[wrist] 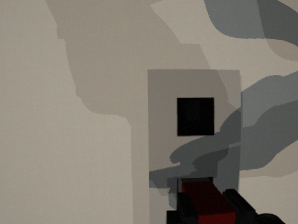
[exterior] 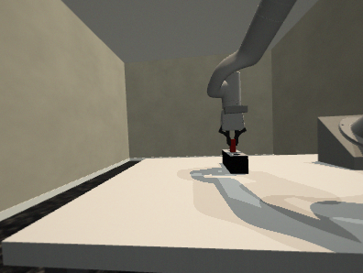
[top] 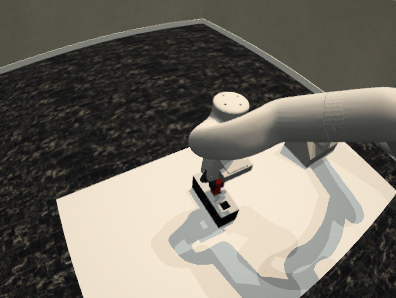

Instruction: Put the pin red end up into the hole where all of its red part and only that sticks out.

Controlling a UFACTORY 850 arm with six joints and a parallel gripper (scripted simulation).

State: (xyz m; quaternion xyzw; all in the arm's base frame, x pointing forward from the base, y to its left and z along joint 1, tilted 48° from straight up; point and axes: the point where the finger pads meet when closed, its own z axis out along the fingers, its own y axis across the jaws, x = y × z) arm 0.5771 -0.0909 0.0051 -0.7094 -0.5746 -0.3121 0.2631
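Right now the pin is 1 cm below my hand. From my hand the other things lie so: black block (9 cm below).
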